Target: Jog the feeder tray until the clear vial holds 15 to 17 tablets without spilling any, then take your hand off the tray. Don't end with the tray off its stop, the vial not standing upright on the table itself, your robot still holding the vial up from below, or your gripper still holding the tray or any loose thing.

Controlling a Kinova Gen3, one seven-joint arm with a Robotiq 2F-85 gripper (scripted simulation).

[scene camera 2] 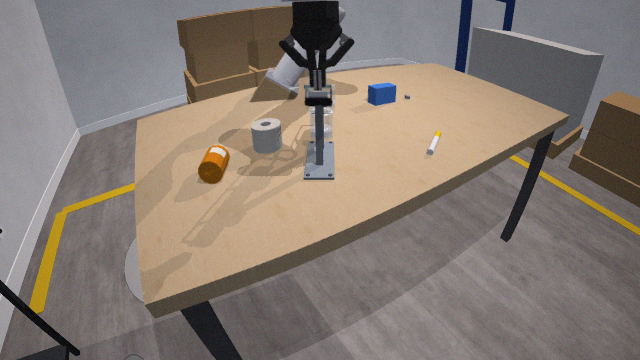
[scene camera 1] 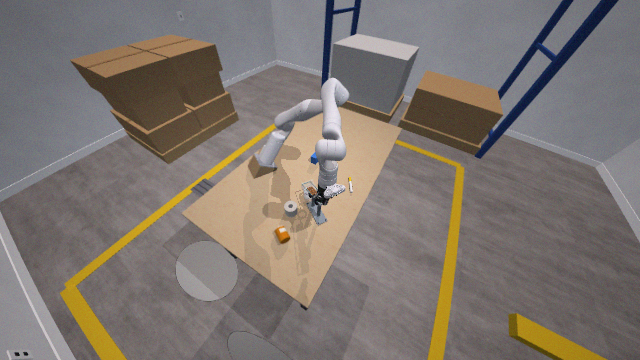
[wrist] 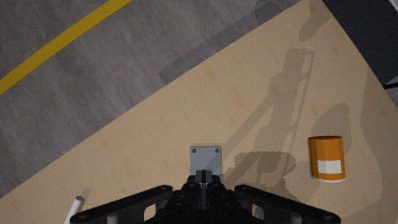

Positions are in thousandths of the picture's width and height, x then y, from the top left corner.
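Scene camera 2: my gripper (scene camera 2: 498,249), an orange bottle (scene camera 2: 330,474). Wrist view: gripper (wrist: 511,806).
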